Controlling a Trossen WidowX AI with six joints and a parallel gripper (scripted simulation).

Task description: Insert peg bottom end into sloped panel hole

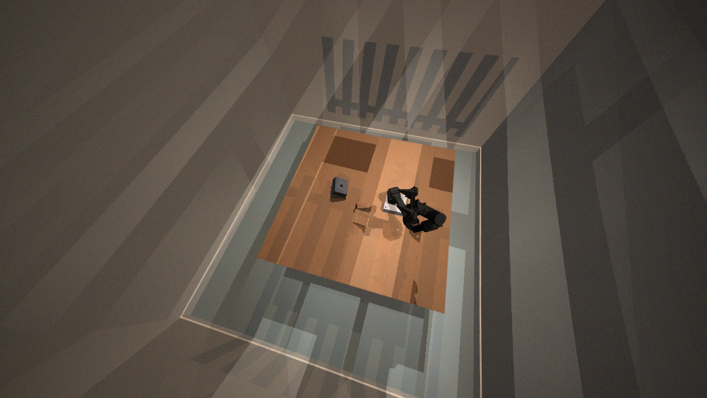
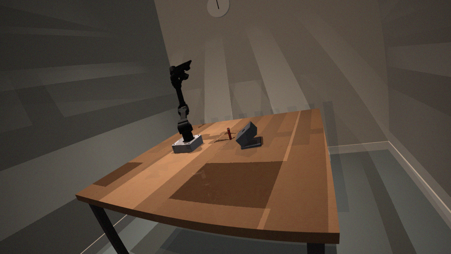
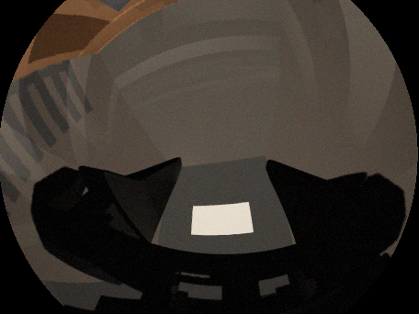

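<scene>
Now: gripper tip 530 mm above the red peg, 260 mm short of it and 110 mm to the left of it. From my gripper tip the other things lie so: dark grey sloped panel 520 mm below, 430 mm ahead, 210 mm to the right.
</scene>
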